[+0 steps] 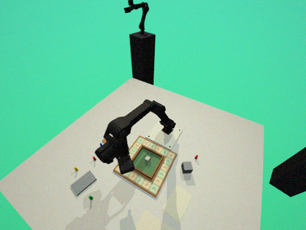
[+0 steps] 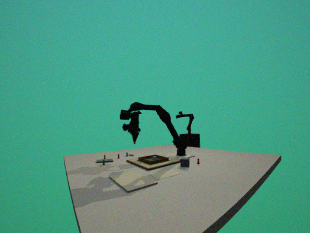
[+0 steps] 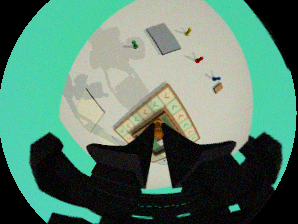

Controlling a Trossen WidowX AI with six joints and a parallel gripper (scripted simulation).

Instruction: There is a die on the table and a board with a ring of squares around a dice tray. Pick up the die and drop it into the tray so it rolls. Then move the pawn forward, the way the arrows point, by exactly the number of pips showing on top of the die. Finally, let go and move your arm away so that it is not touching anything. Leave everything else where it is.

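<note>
Right now my gripper tip is 140 mm past the white die, 40 mm to the right of it and 120 mm above it. Round my gripper tip: tray: 120 mm behind, 40 mm to the left, 140 mm below; then green pawn: 220 mm ahead, 30 mm to the right, 130 mm below; then orange pawn: 10 mm above.
</note>
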